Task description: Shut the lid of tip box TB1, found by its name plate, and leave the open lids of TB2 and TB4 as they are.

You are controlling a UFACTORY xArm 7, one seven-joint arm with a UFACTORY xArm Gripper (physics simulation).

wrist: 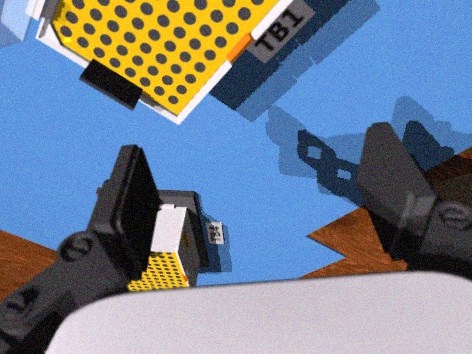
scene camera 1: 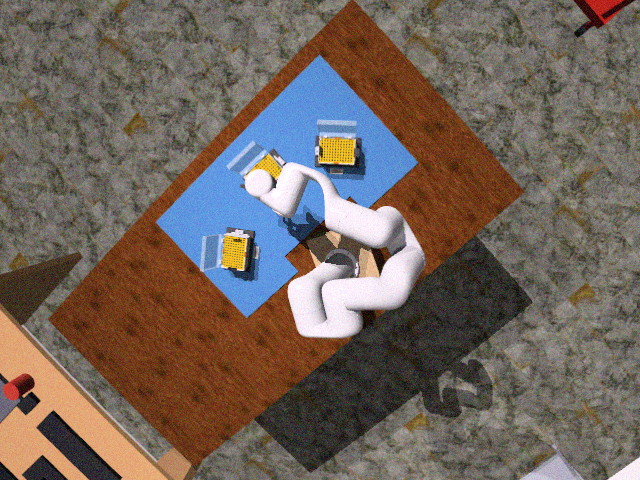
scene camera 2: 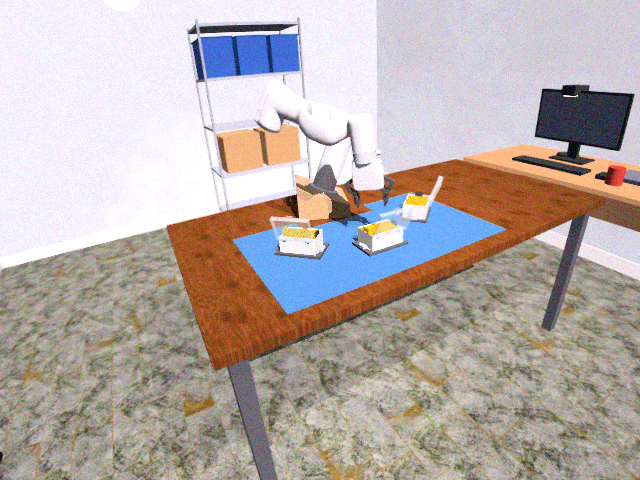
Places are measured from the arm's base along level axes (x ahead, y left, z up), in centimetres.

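Pixels of known places: gripper, fingertip midpoint: [wrist: 255,162] [scene camera 2: 371,205]; arm's base, link origin: [scene camera 1: 342,265] [scene camera 2: 322,188].
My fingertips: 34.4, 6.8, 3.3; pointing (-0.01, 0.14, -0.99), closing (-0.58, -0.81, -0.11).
Ahead of a thing's pixels: the offset from my fingertips to its top centre, as dx, dy, dz. "pt": to the spot under its first point. Level surfaces: height alone.
Tip box TB1 {+5.9, +0.3, -4.3} [scene camera 1: 268,165] [scene camera 2: 386,240] [wrist: 150,47] sits angled, with its name plate {pt -0.8, -1.0, -11.6} [wrist: 281,31] readable in the wrist view; the arm partly covers it from above. Its clear lid {+12.5, +1.6, +3.6} [scene camera 1: 247,157] [wrist: 14,20] is open. TB4 [scene camera 1: 236,252] [scene camera 2: 415,210] [wrist: 169,230] has its clear lid {-7.5, +29.6, +3.6} [scene camera 1: 210,252] [scene camera 2: 437,190] open; my finger hides part of it in the wrist view. The third box [scene camera 1: 337,150] [scene camera 2: 301,243], its plate unreadable, has an open lid {+5.1, -28.6, +3.6} [scene camera 1: 337,128] [scene camera 2: 292,220]. My gripper [scene camera 2: 371,202] [wrist: 255,162] is open and empty above the mat, on the base side of TB1.
The boxes stand on a blue mat {dz -11.8} [scene camera 1: 191,217] [scene camera 2: 294,294] on a brown wooden table {dz -12.0} [scene camera 1: 149,335] [scene camera 2: 232,320]. The arm's base stands by the mat's notch. A desk [scene camera 1: 67,382] with a monitor [scene camera 2: 584,119] and a red cup [scene camera 2: 615,175] stands beyond the table.
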